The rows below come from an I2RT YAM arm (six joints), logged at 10 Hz.
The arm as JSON. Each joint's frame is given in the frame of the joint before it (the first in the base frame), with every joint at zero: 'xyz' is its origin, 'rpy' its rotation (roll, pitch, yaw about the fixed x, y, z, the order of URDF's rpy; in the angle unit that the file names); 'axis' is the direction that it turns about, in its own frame. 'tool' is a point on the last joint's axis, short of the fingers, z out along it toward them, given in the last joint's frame.
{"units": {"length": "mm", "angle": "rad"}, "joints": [
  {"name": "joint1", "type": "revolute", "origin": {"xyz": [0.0, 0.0, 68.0], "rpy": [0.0, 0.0, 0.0]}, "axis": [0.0, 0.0, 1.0]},
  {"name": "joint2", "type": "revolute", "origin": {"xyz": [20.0, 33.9, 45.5], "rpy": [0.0, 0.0, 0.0]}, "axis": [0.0, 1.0, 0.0]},
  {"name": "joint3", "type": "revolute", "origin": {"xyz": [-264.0, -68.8, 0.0], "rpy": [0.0, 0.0, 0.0]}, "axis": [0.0, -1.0, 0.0]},
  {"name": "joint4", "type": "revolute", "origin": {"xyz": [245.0, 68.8, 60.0], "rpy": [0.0, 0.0, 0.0]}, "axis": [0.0, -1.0, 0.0]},
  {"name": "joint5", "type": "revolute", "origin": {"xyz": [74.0, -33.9, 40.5], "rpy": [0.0, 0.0, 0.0]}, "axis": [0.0, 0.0, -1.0]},
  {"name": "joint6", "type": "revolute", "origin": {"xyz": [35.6, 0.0, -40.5], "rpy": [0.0, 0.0, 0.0]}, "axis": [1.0, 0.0, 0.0]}
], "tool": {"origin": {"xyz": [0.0, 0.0, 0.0], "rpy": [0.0, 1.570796, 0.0]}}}
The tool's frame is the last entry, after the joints.
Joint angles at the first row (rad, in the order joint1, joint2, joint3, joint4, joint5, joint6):
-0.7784 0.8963 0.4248 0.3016 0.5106 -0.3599
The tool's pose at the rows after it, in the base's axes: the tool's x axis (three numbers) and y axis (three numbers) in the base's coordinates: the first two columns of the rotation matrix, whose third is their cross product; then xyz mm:
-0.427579 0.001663 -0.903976 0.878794 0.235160 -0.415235 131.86 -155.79 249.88
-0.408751 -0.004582 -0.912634 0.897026 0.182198 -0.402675 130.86 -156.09 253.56
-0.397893 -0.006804 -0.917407 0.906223 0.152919 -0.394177 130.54 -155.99 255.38
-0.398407 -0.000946 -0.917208 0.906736 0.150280 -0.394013 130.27 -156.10 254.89
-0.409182 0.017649 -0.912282 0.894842 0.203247 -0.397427 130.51 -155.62 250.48
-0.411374 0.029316 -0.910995 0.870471 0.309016 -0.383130 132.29 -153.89 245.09
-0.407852 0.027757 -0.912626 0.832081 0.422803 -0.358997 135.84 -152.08 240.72
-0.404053 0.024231 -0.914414 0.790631 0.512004 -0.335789 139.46 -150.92 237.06
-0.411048 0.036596 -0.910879 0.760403 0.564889 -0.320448 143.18 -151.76 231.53
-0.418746 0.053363 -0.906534 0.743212 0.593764 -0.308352 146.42 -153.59 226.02
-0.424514 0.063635 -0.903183 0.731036 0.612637 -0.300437 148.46 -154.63 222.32
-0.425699 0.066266 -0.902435 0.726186 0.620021 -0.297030 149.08 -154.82 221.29
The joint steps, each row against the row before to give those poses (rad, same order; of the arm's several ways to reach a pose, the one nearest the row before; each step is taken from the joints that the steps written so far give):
0.0057 -0.0039 0.0015 0.0423 0.0695 -0.0035
0.0027 0.0004 0.0000 0.0355 0.0495 -0.0007
0.0034 0.0008 0.0000 0.0187 0.0298 0.0007
-0.0007 0.0000 0.0004 -0.0061 0.0038 0.0039
-0.0043 -0.0042 0.0004 -0.0512 -0.0477 0.0190
-0.0030 -0.0065 0.0000 -0.0610 -0.1030 0.0294
0.0000 0.0016 0.0000 -0.0358 -0.1178 0.0195
0.0004 0.0083 -0.0004 -0.0165 -0.0981 0.0106
0.0004 0.0244 0.0000 -0.0080 -0.0561 0.0088
-0.0004 0.0291 0.0000 0.0008 -0.0297 0.0088
0.0000 0.0186 -0.0004 0.0007 -0.0199 0.0046
0.0000 0.0050 0.0000 -0.0003 -0.0084 0.0015

